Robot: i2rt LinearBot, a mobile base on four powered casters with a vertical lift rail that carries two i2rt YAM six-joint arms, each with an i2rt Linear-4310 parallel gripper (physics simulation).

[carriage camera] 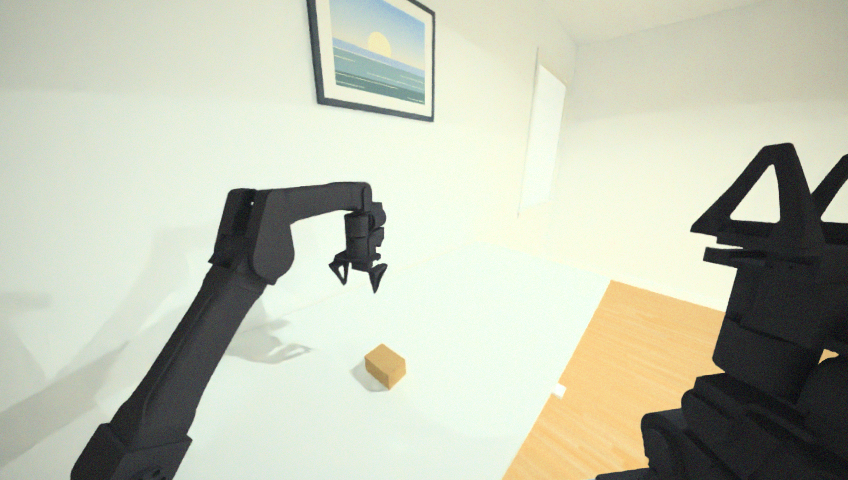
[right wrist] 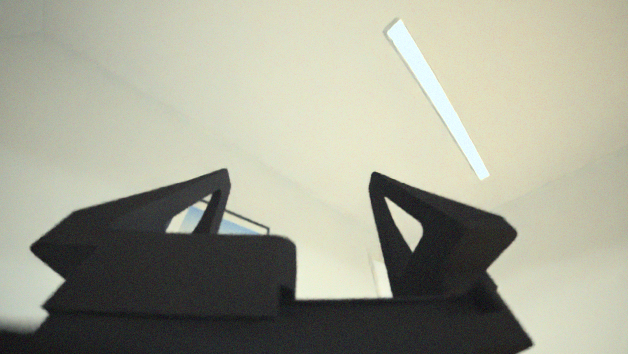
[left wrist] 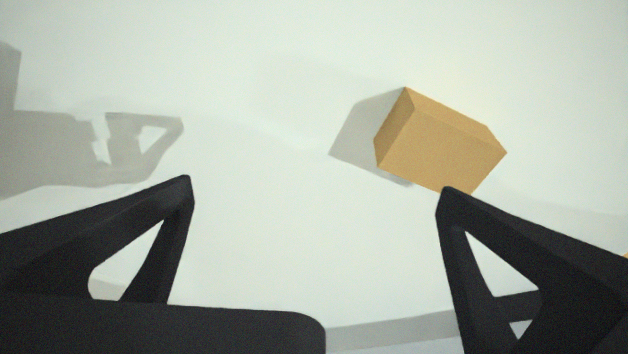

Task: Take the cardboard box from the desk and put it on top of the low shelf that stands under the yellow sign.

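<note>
My left gripper [carriage camera: 359, 288] is there in the left wrist view too [left wrist: 316, 194], and my right gripper [carriage camera: 820, 148] shows again in the right wrist view [right wrist: 300, 178]. There's a brown cardboard box [carriage camera: 384, 364], and the left wrist view has that box as well [left wrist: 421, 140], but in the right wrist view the box is out of frame. I can see a white desk [carriage camera: 486, 331] too, plus a framed sunset picture [carriage camera: 385, 64] and a window with white blind [carriage camera: 550, 85].
</note>
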